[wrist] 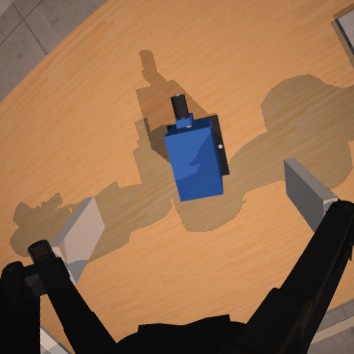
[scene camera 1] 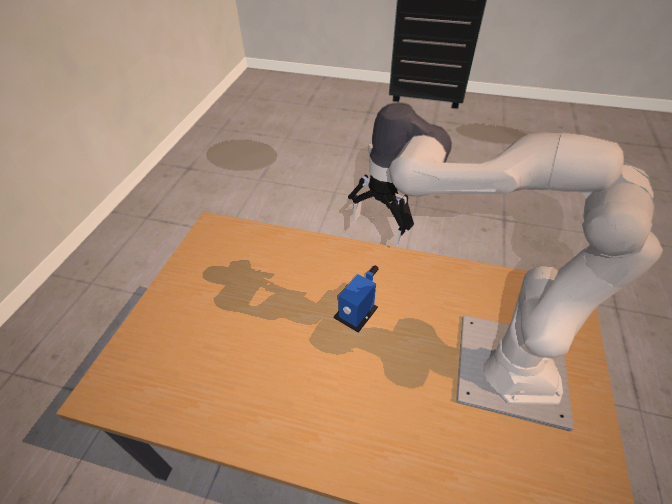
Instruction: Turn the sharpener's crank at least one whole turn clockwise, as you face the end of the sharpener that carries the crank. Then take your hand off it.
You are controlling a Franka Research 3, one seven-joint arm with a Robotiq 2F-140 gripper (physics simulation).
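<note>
The blue sharpener [scene camera 1: 356,298] [wrist: 194,162] stands upright on a black base on the table. Its crank, a short blue arm with a black handle [scene camera 1: 372,270] [wrist: 179,106], is at the end facing the table's far edge in the scene view, with the handle near the top of the body. A pale round spot [scene camera 1: 346,310] shows on the opposite end. My gripper [scene camera 1: 377,227] [wrist: 189,195] is open and empty. It hangs in the air above and beyond the sharpener, near the far table edge in the scene view, and touches nothing. The wrist view looks down on the sharpener between and beyond the fingertips.
The wooden table [scene camera 1: 217,379] [wrist: 240,40] bears the arm's grey mounting plate [scene camera 1: 472,374] [wrist: 349,30] at the right. Shadows of the arm fall across the table around the sharpener. A black drawer cabinet [scene camera 1: 434,54] stands on the floor by the back wall.
</note>
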